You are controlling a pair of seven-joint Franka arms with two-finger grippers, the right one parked.
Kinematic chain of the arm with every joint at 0, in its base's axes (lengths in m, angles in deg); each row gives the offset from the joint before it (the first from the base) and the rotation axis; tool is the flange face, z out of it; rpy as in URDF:
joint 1: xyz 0 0 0.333 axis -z
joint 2: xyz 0 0 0 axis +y
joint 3: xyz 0 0 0.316 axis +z
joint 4: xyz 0.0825 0 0 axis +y
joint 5: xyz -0.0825 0 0.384 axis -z
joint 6: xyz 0 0 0 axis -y
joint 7: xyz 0.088 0 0 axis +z
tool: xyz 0 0 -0.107 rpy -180 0 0
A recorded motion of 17 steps. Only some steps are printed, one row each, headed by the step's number.
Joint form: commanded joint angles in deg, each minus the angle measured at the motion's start. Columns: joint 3, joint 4, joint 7, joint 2, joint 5, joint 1, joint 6.
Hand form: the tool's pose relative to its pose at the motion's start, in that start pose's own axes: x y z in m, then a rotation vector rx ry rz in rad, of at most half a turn. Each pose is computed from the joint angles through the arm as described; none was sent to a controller.
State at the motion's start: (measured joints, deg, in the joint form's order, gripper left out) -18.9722 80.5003 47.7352 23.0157 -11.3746 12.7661 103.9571
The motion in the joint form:
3: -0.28 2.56 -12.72 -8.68 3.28 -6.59 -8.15
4: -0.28 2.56 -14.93 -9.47 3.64 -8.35 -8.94
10: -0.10 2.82 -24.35 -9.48 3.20 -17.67 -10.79
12: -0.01 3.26 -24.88 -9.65 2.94 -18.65 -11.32
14: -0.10 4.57 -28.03 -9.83 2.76 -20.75 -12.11
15: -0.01 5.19 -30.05 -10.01 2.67 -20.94 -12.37
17: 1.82 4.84 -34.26 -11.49 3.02 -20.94 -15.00
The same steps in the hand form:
3: 0.0065 -0.0775 -0.0599 0.0280 -0.0424 0.1008
4: 0.0140 -0.0949 -0.0661 0.0277 -0.0458 0.1073
10: 0.0633 -0.1866 -0.0557 0.0544 -0.0844 0.1075
12: 0.0662 -0.1981 -0.0526 0.0658 -0.0960 0.0994
14: 0.0704 -0.2191 -0.0420 0.0801 -0.1292 0.1222
15: 0.0693 -0.2223 -0.0384 0.0851 -0.1415 0.1539
17: 0.0672 -0.2415 -0.0517 0.0937 -0.1606 0.1919

